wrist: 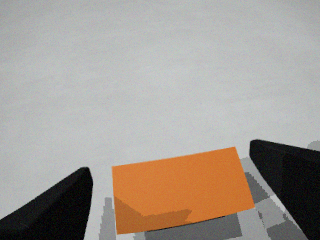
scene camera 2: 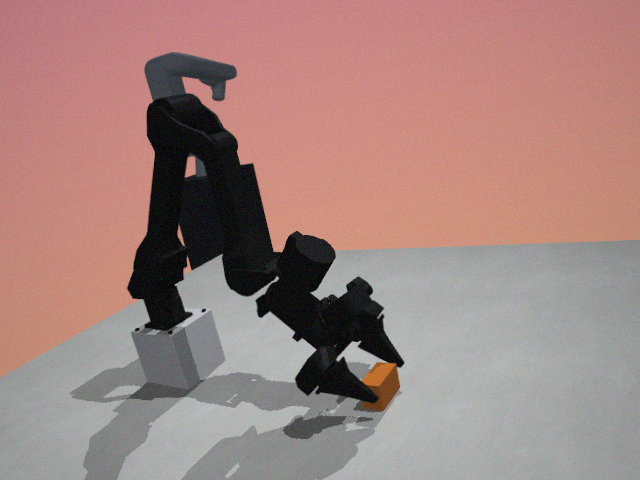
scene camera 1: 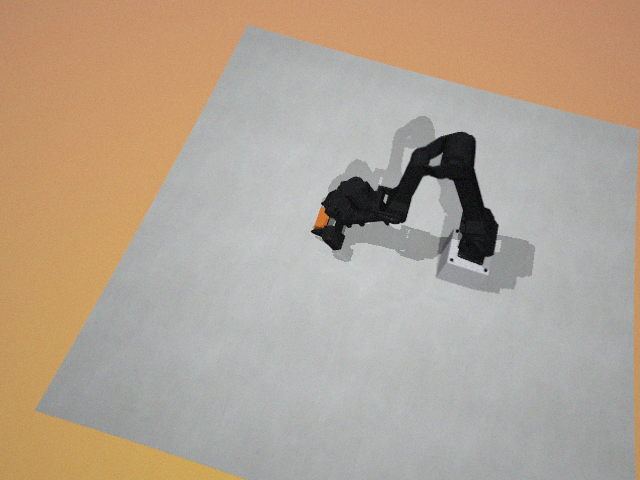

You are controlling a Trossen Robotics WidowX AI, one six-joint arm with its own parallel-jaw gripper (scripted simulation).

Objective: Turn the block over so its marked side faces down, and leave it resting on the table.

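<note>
My gripper (scene camera 2: pixel 390 382), which I can also see at (wrist: pixel 173 162) and (scene camera 1: pixel 316 217), is open and holds nothing. There is an orange block (scene camera 2: pixel 382 379) as well, and the wrist view gives me another look at the block (wrist: pixel 185 190).
</note>
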